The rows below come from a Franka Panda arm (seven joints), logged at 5 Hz.
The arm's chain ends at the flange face. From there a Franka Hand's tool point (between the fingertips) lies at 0.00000 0.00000 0.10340 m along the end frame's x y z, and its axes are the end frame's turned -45 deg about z.
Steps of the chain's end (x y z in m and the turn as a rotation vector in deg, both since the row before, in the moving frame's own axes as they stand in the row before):
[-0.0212, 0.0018, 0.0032, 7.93, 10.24, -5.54]
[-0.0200, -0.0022, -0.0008, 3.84, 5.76, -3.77]
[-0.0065, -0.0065, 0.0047, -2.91, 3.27, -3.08]
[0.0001, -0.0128, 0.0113, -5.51, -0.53, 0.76]
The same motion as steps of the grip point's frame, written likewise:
[0.0068, -0.0119, 0.0006, -1.63, 12.85, -5.54]
[-0.0003, -0.0137, -0.0016, -1.36, 6.79, -3.77]
[0.0007, -0.0013, 0.0044, -4.37, 0.25, -3.08]
[0.0014, -0.0027, 0.0108, -3.52, -4.27, 0.76]

